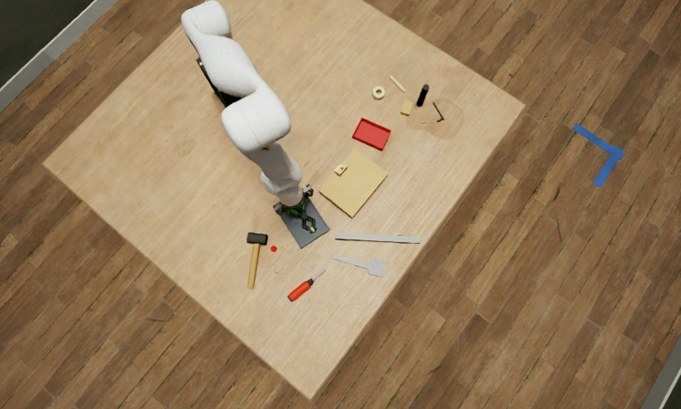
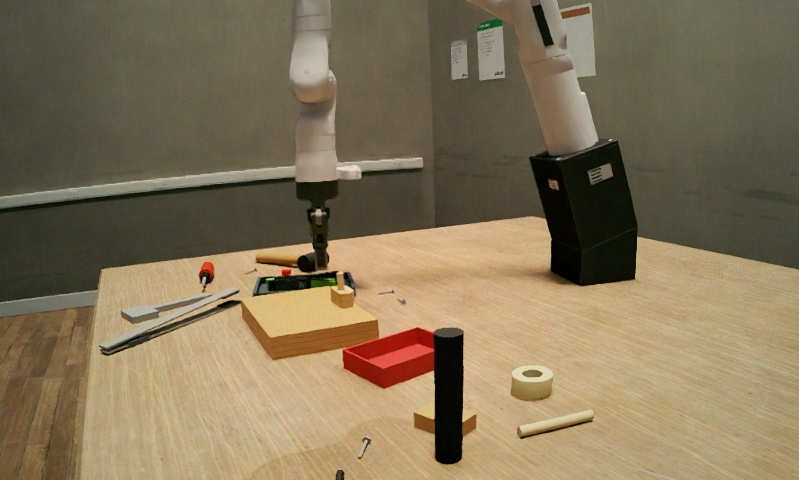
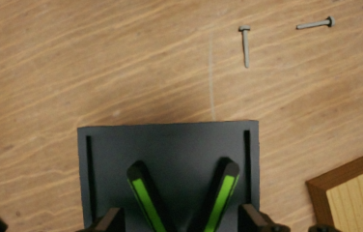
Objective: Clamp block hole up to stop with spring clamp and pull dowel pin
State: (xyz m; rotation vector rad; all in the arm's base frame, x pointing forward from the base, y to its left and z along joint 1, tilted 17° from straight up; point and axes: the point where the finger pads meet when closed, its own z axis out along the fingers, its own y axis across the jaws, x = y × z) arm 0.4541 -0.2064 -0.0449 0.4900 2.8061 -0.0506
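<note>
My gripper is now 50 mm above the grey tray, 30 mm short of it and 20 mm to the left of it. Also, from my hand: wooden block 200 mm to the left, 50 mm ahead, 20 mm below; then tan bench board 190 mm to the left, 100 mm ahead, 30 mm below; then dowel pin 200 mm to the left, 50 mm ahead.
</note>
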